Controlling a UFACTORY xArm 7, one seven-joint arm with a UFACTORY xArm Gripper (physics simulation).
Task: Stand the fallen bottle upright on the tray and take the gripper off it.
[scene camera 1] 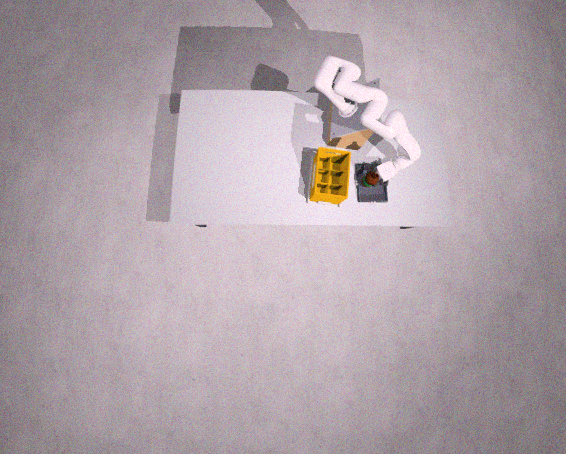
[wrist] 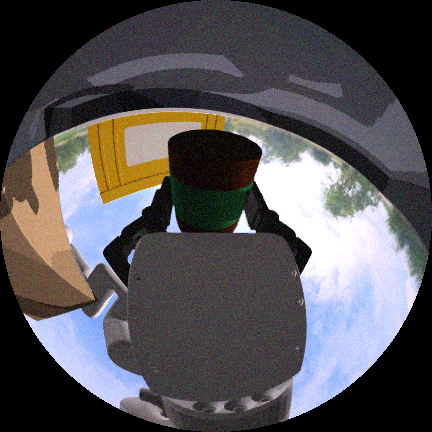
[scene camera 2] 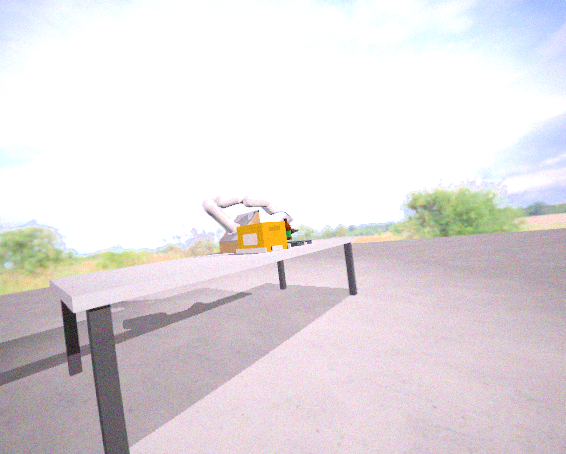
Labels:
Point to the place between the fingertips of my gripper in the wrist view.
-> At 209, 188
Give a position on a brown bottle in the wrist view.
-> At 211, 171

